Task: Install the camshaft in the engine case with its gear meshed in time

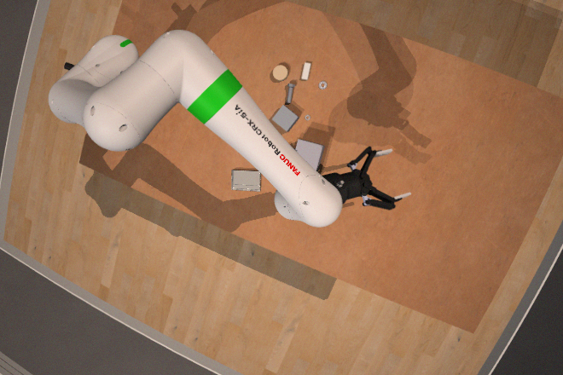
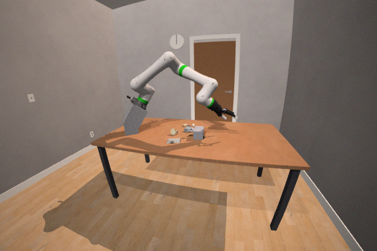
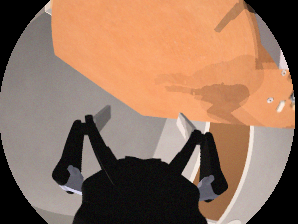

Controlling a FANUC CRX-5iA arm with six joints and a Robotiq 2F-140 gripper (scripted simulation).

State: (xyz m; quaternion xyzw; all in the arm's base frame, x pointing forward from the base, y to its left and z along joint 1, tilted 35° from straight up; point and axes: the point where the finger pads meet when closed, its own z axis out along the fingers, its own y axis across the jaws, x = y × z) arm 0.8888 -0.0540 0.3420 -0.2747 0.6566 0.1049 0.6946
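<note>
The crank gear is 390 mm behind my hand, 140 mm to the right of it and 120 mm below it. Round my hand: grey block 430 mm behind, 160 mm below, 10 mm to the left; beige disc 510 mm behind, 170 mm below, 160 mm to the left; bolt 450 mm behind, 170 mm below, 120 mm to the left.
</note>
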